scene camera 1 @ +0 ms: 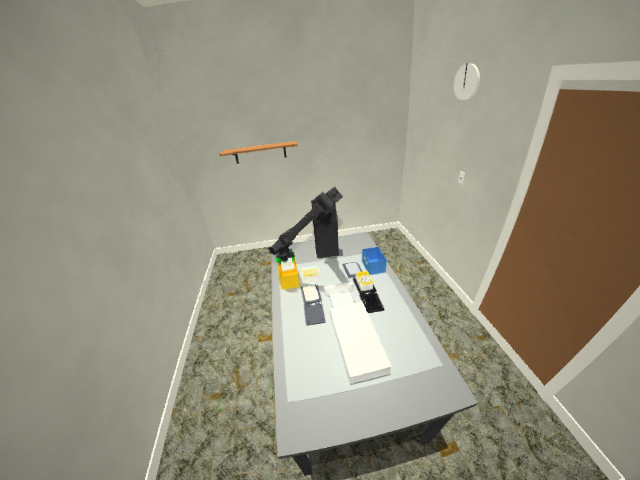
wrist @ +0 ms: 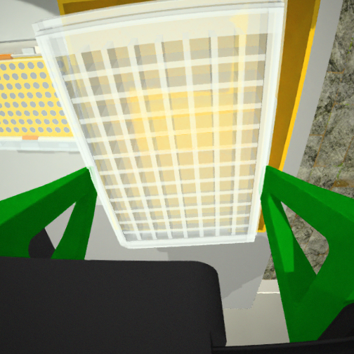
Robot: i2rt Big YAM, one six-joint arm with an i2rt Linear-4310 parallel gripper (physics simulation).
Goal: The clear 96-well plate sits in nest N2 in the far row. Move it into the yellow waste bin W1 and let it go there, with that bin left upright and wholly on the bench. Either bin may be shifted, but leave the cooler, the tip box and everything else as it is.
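Frame: origin at the arm's base, x ahead, y down, z left, level; millimetres.
Seen in the pictures: gripper, between the fingertips: (scene camera 1: 287,263).
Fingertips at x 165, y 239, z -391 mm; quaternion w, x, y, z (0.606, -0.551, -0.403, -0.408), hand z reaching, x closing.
A point is followed by its place in that frame.
The clear 96-well plate (wrist: 175,135) (scene camera 1: 287,265) @(x 193, y 235, z -400 mm) is held in my gripper (wrist: 178,176) (scene camera 1: 286,257) @(x 165, y 239, z -391 mm), with one green finger against each long side. My gripper is shut on it. In the wrist view the plate looks tilted, its far end nearer the camera. The plate is over the yellow waste bin (scene camera 1: 290,279) @(x 239, y 325, z -410 mm) (wrist: 299,55). The bin stands upright on the bench at the left edge, and its walls show beyond the plate's right side and far end. The plate hides much of the bin's opening. I cannot make out the nest labels.
A yellow-topped tip box (wrist: 31,97) (scene camera 1: 310,273) @(x 240, y 340, z -255 mm) stands close beside the bin. A blue bin (scene camera 1: 374,260) @(x 309, y 403, z 278 mm) is at the bench's right. A dark pad (scene camera 1: 314,314) @(x 548, y 395, z -386 mm), a black tray (scene camera 1: 373,301) @(x 667, y 381, z -19 mm), a yellow-and-white box (scene camera 1: 364,280) @(x 518, y 330, z 17 mm) and a long white block (scene camera 1: 359,341) @(x 891, y 324, z -292 mm) are nearer the scene camera.
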